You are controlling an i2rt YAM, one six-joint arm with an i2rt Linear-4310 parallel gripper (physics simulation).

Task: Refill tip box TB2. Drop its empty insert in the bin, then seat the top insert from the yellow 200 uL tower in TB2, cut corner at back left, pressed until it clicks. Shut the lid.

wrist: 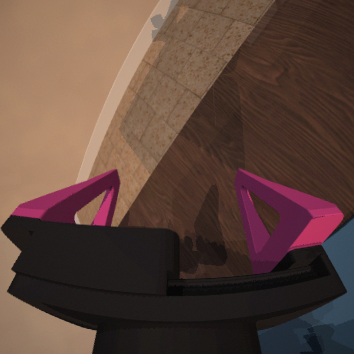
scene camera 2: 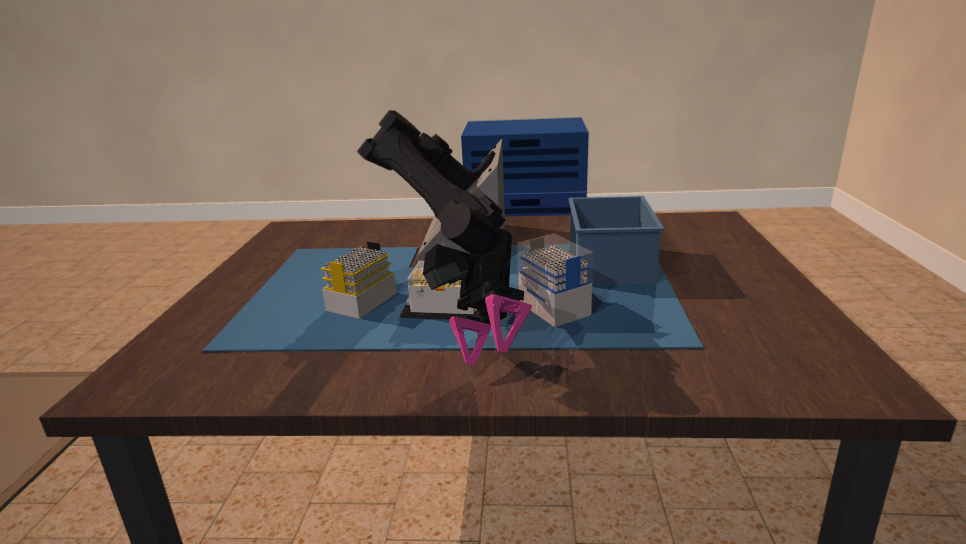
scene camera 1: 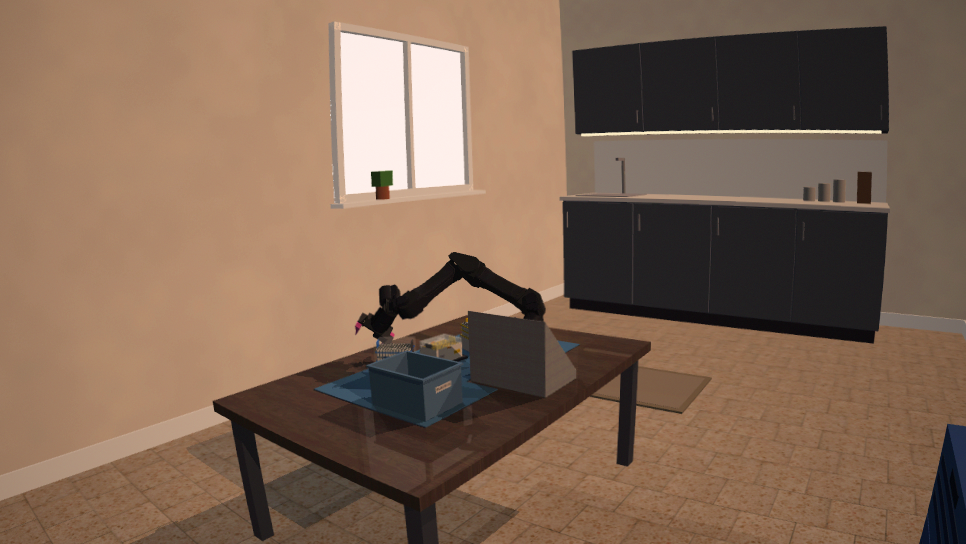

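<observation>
My gripper [scene camera 1: 370, 335] [scene camera 2: 486, 356] [wrist: 176, 175] has pink fingers, wide apart and empty. It hangs over the table near the mat's edge, in front of the tip box and the blue tower in the second scene view. The yellow tower [scene camera 2: 358, 270], stacked inserts on a white base, stands at the left of the mat. A white tip box [scene camera 1: 442, 345] [scene camera 2: 432, 298] with yellow in its top sits on a dark base between the towers; my arm partly hides it. Its label and lid state cannot be made out. The blue-grey bin [scene camera 1: 398, 391] [scene camera 2: 615, 260] stands at the mat's right back in the second scene view.
A blue-trimmed tower [scene camera 1: 394, 350] [scene camera 2: 573, 304] under a clear cover stands right of the tip box in the second scene view. A tall grey wedge [scene camera 1: 506, 354] stands beside the mat [scene camera 2: 256, 324]. The wooden table [scene camera 2: 202, 385] carries everything.
</observation>
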